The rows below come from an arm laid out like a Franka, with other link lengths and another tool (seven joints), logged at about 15 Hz.
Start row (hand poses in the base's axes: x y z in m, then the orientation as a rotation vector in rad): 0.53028, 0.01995, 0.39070, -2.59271, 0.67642, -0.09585
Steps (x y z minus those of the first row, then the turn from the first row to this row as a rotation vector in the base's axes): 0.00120, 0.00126, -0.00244, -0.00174, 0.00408, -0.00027; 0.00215, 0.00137, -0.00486, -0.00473, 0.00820, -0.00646; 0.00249, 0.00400, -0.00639, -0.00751, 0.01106, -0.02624; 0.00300, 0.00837, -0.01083, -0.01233, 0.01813, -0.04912; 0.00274, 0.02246, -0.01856, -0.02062, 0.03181, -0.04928; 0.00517, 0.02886, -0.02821, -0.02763, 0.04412, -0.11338
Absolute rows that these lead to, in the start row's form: 0.53148, 0.02121, 0.38826, -2.59516, 0.67844, -0.09130; 0.53243, 0.02132, 0.38584, -2.59693, 0.68834, -0.08900; 0.53277, 0.02395, 0.38431, -2.59377, 0.71550, -0.09255; 0.53328, 0.02832, 0.37987, -2.59213, 0.74848, -0.09235; 0.53302, 0.04241, 0.37214, -2.60277, 0.75476, -0.07762; 0.53545, 0.04881, 0.36249, -2.58853, 0.84378, -0.08437
